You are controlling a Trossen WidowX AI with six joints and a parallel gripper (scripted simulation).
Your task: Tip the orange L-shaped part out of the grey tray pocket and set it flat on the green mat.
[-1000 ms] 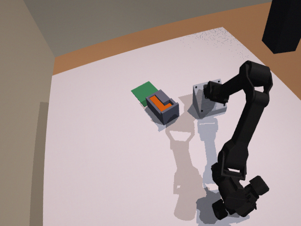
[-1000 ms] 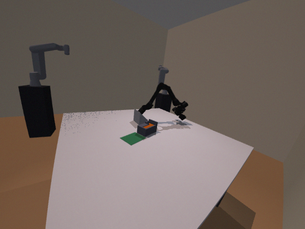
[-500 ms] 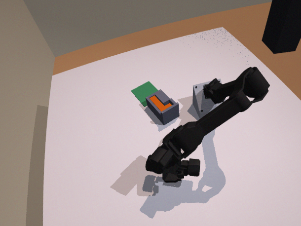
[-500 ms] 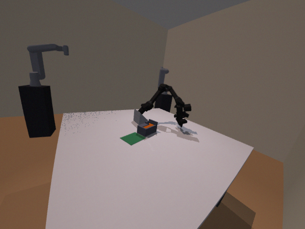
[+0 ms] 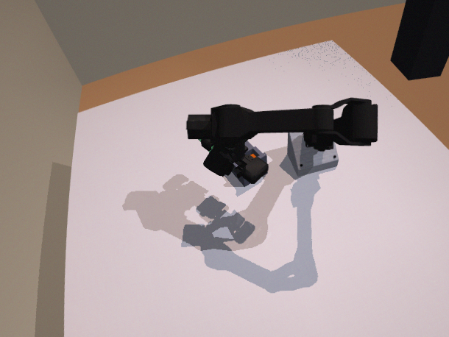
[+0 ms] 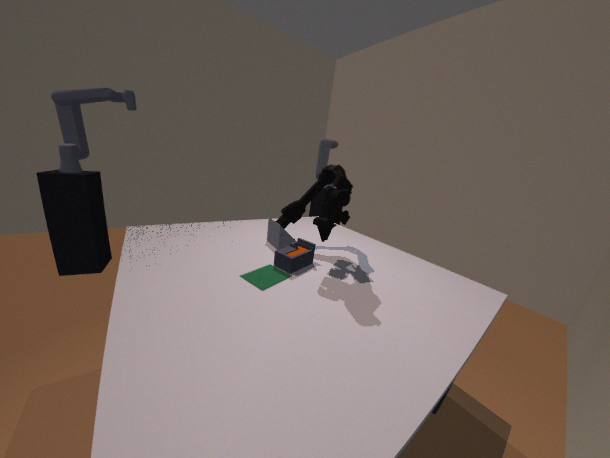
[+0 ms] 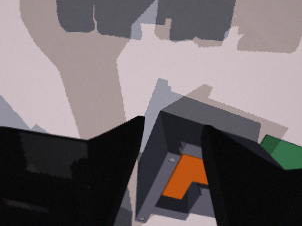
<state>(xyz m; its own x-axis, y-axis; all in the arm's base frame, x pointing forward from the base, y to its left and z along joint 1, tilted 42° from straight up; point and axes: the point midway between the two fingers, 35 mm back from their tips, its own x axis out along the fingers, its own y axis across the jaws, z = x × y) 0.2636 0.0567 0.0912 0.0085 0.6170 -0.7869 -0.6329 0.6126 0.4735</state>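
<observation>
The orange L-shaped part is 3 cm behind my gripper tip, 10 cm to the right of it and 6 cm below it. Also, from my gripper tip: green mat 4 cm ahead, 25 cm to the right, 13 cm below.
</observation>
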